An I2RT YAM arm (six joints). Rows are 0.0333 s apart.
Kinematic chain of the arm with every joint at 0, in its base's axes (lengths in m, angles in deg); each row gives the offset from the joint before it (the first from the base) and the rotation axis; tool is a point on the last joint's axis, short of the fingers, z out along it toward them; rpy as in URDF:
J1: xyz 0 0 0.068 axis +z
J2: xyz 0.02 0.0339 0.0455 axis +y
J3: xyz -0.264 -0.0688 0 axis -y
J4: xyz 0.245 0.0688 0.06 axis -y
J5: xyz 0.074 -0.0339 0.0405 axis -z
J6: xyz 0.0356 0 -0.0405 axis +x
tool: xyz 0 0 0 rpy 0 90 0
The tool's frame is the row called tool.
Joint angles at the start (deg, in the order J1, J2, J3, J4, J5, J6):
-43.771 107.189 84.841 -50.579 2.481 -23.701
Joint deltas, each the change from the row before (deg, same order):
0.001 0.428 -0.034 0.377 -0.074 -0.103
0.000 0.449 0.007 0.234 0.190 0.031
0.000 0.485 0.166 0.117 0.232 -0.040
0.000 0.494 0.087 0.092 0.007 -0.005
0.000 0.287 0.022 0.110 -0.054 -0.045
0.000 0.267 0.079 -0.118 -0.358 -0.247
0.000 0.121 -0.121 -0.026 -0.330 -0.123
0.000 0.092 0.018 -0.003 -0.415 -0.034
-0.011 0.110 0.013 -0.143 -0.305 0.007
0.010 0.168 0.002 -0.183 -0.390 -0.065
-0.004 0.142 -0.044 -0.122 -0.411 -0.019
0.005 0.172 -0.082 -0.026 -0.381 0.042
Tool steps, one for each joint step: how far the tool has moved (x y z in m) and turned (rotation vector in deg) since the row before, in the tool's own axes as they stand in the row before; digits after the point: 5 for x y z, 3 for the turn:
-0.00060 -0.00007 0.00294 -0.102 0.048 -0.108
-0.00040 -0.00017 0.00292 0.090 0.267 0.022
-0.00074 -0.00036 0.00254 0.131 0.278 -0.050
-0.00047 -0.00005 0.00291 -0.121 0.291 -0.021
-0.00029 0.00001 0.00181 -0.112 0.120 -0.053
-0.00016 0.00025 0.00145 -0.451 0.134 -0.261
0.00038 0.00046 0.00127 -0.411 0.109 -0.134
-0.00016 0.00023 0.00054 -0.410 -0.100 -0.037
0.00016 0.00022 0.00068 -0.374 0.095 0.011
0.00019 0.00045 0.00110 -0.501 0.156 -0.082
0.00028 0.00040 0.00111 -0.500 0.112 -0.019
0.00023 0.00042 0.00145 -0.464 0.098 0.035

